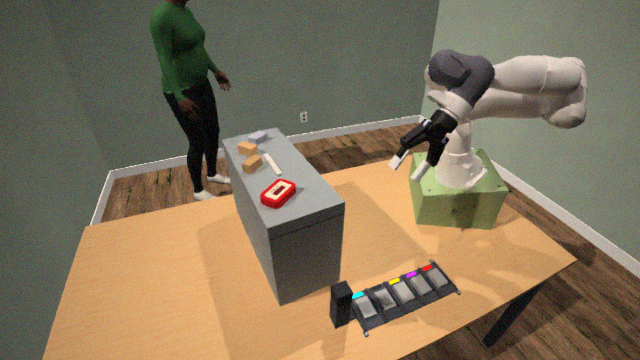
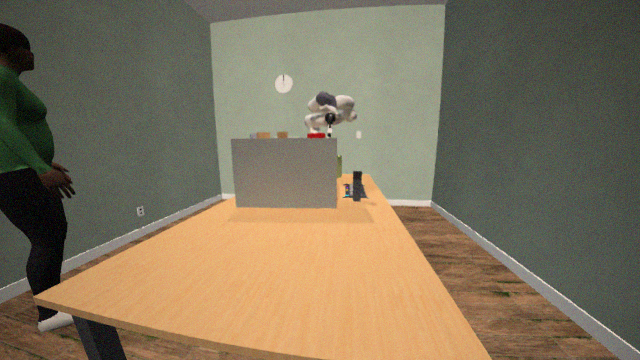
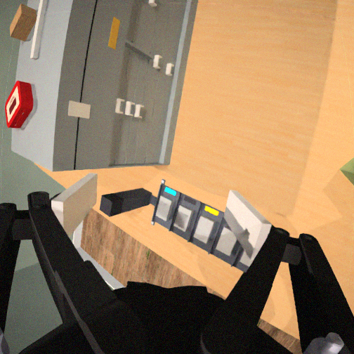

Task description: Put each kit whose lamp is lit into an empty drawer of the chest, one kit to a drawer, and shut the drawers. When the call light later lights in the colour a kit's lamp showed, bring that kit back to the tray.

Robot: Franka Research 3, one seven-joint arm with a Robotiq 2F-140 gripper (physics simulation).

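The dark tray (image 1: 422, 301) (image 3: 174, 212) holds several grey kits in a row. A cyan lamp (image 1: 357, 295) (image 3: 170, 191), a yellow lamp (image 1: 394, 281) (image 3: 212, 210), a magenta lamp (image 1: 411, 274) and a red lamp (image 1: 426, 268) are lit; the kit (image 1: 385, 298) (image 3: 183, 218) between cyan and yellow shows no colour. The grey chest (image 1: 310, 255) (image 2: 285, 172) (image 3: 45, 100) has white-handled drawers, which look shut; their insides are hidden. A black upright block (image 1: 341, 304) (image 2: 357, 186) (image 3: 125, 201) at the tray's end shows no lit colour. My gripper (image 1: 408, 166) (image 3: 163, 196) is open and empty, high above the table.
On the chest top lie a red case (image 1: 278, 193) (image 2: 316, 135) (image 3: 19, 104), two orange-brown blocks (image 1: 247, 148) (image 1: 252, 164), a lilac block (image 1: 258, 137) and a white bar (image 1: 272, 164). A person in green (image 1: 182, 50) (image 2: 22, 120) stands behind the table (image 1: 150, 270) (image 2: 280, 270).
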